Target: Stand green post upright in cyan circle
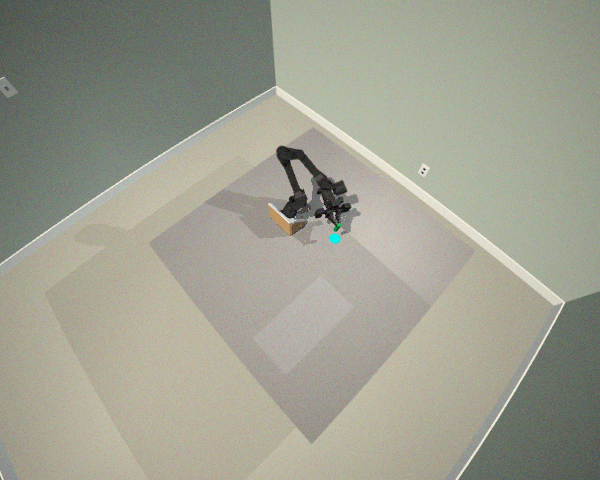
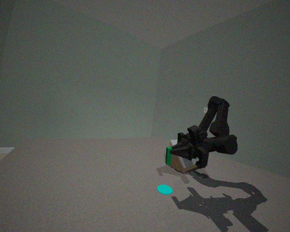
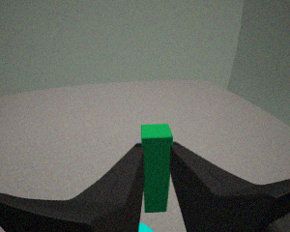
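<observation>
Right now my gripper tip is 1 cm to the right of the cyan circle and 16 cm above it. Also, from my gripper tip: green post: 2 cm below.
</observation>
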